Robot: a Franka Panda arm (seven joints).
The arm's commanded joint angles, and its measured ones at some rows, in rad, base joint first. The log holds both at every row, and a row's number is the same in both.
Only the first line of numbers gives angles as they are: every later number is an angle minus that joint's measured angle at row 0.
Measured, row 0:
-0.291, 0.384, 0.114, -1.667, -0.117, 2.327, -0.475
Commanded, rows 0 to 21:
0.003, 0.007, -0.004, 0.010, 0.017, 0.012, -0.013
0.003, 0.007, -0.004, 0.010, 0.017, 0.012, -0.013
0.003, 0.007, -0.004, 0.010, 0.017, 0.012, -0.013
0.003, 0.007, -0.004, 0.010, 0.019, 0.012, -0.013
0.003, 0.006, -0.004, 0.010, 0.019, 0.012, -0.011
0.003, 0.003, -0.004, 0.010, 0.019, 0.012, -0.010
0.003, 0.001, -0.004, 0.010, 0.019, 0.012, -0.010
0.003, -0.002, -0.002, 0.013, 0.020, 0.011, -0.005
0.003, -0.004, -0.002, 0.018, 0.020, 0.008, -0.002
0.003, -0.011, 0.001, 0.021, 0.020, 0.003, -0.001
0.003, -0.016, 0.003, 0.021, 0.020, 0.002, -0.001
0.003, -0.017, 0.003, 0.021, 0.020, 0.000, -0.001
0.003, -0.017, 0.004, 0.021, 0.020, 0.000, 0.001
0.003, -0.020, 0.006, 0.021, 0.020, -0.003, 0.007
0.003, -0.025, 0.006, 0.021, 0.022, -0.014, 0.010
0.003, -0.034, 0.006, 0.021, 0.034, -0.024, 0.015
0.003, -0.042, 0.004, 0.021, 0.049, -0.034, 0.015
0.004, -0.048, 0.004, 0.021, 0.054, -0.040, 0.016
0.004, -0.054, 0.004, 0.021, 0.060, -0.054, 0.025
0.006, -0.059, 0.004, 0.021, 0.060, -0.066, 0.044
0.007, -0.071, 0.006, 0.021, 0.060, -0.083, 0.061
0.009, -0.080, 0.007, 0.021, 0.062, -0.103, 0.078
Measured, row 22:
0.005, -0.038, 0.000, 0.023, 0.047, -0.040, 0.028
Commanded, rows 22 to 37:
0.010, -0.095, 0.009, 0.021, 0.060, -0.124, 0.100
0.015, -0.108, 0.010, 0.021, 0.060, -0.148, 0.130
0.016, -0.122, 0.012, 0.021, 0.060, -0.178, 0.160
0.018, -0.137, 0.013, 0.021, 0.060, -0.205, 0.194
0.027, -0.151, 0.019, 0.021, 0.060, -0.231, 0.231
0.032, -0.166, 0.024, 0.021, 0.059, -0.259, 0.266
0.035, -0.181, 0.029, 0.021, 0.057, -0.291, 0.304
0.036, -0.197, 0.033, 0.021, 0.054, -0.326, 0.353
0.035, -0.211, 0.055, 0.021, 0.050, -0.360, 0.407
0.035, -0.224, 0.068, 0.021, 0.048, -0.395, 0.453
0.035, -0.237, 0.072, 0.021, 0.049, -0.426, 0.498
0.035, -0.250, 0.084, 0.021, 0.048, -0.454, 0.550
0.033, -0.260, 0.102, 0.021, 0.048, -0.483, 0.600
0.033, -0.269, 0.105, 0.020, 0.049, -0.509, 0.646
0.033, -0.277, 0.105, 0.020, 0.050, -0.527, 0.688
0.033, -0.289, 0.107, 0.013, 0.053, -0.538, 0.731
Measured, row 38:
0.042, -0.251, 0.092, 0.026, 0.050, -0.486, 0.610
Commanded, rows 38 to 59:
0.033, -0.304, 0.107, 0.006, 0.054, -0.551, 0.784
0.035, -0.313, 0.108, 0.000, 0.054, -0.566, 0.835
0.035, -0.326, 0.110, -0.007, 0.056, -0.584, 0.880
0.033, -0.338, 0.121, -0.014, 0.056, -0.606, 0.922
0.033, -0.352, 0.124, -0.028, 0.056, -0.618, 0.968
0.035, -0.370, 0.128, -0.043, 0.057, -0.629, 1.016
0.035, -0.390, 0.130, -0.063, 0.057, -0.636, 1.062
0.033, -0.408, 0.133, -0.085, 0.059, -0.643, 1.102
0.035, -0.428, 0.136, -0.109, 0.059, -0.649, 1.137
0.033, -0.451, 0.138, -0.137, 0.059, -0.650, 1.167
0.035, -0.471, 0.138, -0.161, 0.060, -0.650, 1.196
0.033, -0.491, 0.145, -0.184, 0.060, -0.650, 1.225
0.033, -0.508, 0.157, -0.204, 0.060, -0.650, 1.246
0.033, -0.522, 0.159, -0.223, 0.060, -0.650, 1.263
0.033, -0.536, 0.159, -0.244, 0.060, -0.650, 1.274
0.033, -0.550, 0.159, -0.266, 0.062, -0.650, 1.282
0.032, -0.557, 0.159, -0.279, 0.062, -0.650, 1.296
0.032, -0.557, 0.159, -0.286, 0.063, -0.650, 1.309
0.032, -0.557, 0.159, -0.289, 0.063, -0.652, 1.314
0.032, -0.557, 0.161, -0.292, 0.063, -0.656, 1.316
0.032, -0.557, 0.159, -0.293, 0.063, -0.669, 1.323
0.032, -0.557, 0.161, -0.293, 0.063, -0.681, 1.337
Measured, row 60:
0.045, -0.535, 0.149, -0.275, 0.050, -0.647, 1.301
